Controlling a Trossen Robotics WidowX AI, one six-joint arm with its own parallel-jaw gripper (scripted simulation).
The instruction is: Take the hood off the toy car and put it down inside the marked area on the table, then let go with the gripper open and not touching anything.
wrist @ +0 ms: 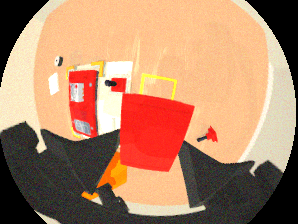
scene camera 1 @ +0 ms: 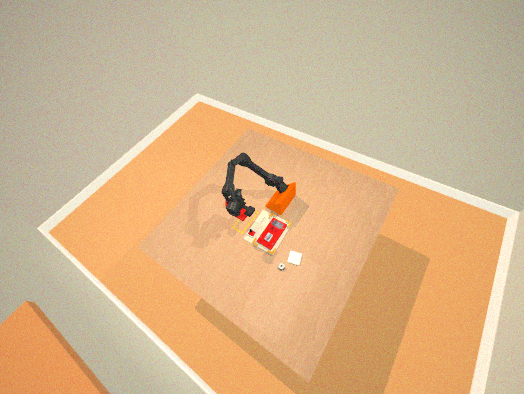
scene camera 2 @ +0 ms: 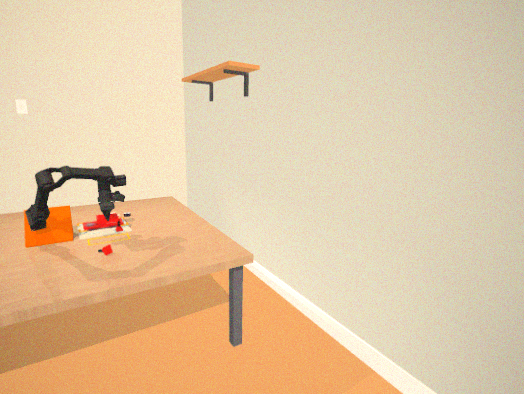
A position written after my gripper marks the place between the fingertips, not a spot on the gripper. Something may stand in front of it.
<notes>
My gripper (wrist: pixel 150 136) holds a red hood (wrist: pixel 152 129). Also in view: a toy car (wrist: pixel 84 114).
</notes>
